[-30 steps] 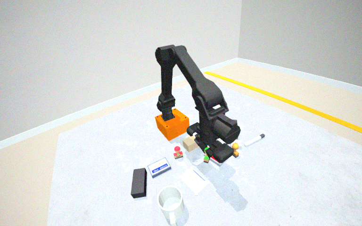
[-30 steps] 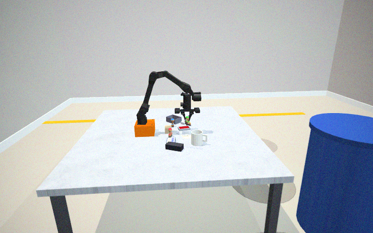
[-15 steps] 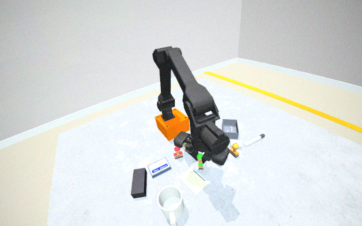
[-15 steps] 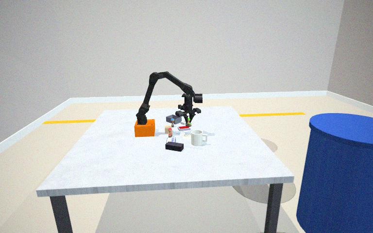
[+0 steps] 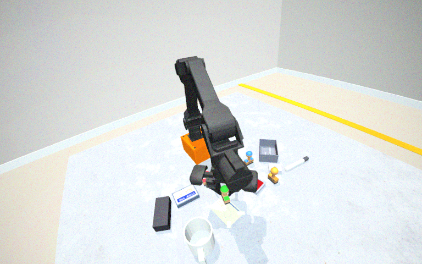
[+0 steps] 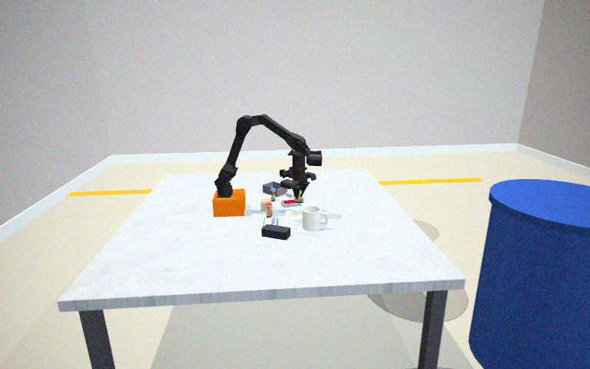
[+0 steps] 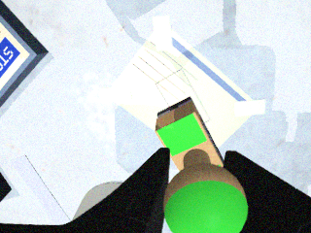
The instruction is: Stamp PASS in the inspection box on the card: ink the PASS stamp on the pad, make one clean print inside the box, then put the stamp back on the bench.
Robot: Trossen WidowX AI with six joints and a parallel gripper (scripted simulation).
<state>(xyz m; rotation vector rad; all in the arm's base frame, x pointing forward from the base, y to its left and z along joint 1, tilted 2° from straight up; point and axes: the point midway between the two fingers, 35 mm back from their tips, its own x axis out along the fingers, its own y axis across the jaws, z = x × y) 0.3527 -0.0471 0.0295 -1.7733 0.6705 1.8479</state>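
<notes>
The white card lies 90 mm below my gripper tip. Round my gripper tip: mug: 130 mm to the right, 70 mm ahead, 60 mm below; then green-knobbed stamp: right at my gripper tip; then red-knobbed stamp: 140 mm behind, 70 mm below.
</notes>
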